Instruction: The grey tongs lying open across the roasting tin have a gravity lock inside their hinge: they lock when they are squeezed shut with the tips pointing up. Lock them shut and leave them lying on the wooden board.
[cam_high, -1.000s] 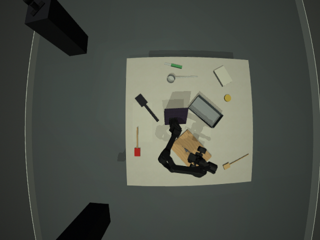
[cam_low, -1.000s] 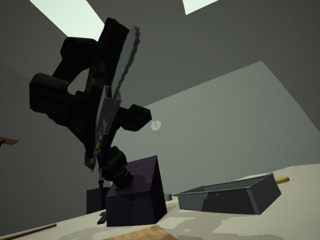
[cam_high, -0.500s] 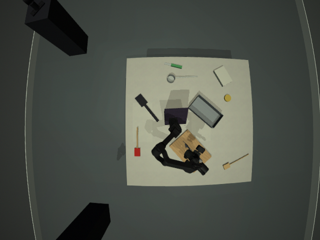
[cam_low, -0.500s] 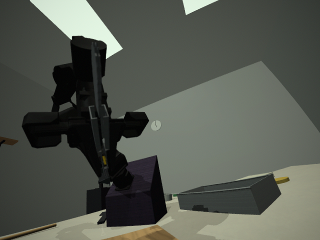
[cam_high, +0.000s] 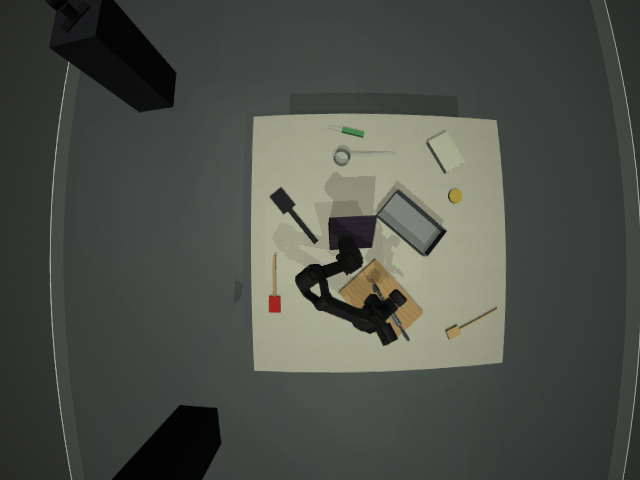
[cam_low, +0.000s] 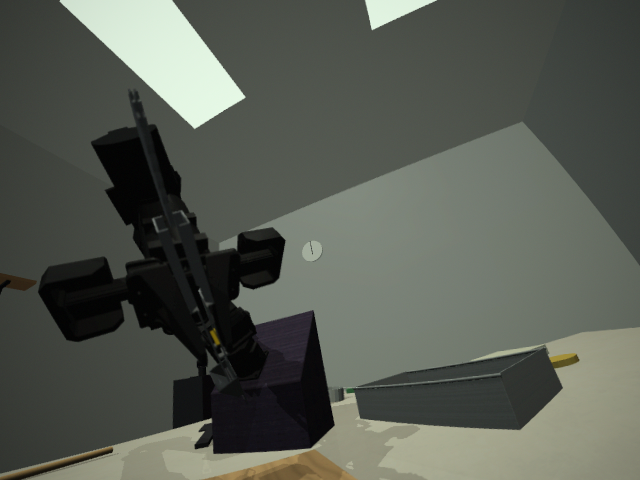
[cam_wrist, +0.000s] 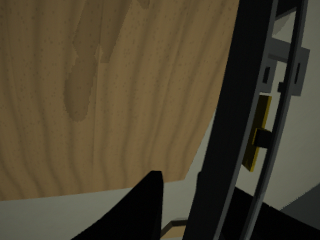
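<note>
Right now the yellow lock piece is 3 cm behind my gripper tip, 3 cm to the left of it and 2 cm above it. From my gripper tip the other things lie so: dark roasting tin (14 cm ahead, 36 cm to the left, 10 cm below); red spatula (52 cm behind, 6 cm to the left, 12 cm below); wooden board (1 cm behind, 1 cm to the right, 12 cm below).
</note>
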